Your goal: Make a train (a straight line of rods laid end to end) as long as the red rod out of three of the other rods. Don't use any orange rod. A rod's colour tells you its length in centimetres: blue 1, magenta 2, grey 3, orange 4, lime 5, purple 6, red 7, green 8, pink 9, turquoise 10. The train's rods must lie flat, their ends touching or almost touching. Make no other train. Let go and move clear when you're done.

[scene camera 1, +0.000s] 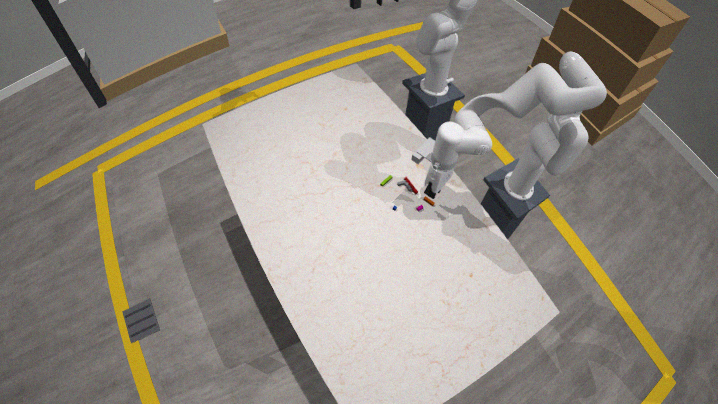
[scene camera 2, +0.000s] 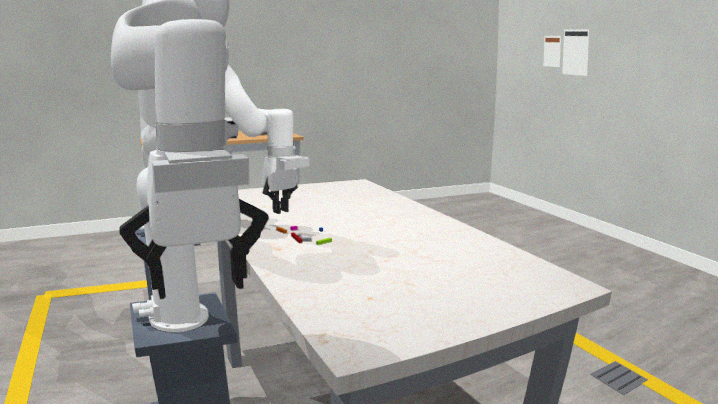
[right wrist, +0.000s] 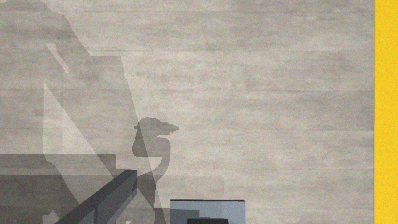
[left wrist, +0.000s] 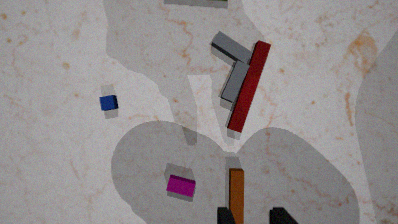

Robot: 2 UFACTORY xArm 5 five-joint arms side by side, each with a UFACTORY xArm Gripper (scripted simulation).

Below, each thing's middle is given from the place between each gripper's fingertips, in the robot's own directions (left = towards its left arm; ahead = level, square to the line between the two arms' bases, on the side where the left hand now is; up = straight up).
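You'd find my left gripper (scene camera 2: pixel 280 212) 80 mm above the red rod (left wrist: pixel 261 49), 90 mm to the left of it and 20 mm short of it.
From my right hand (scene camera 2: pixel 200 289), that red rod is 240 mm below, 800 mm to the left and 360 mm ahead.
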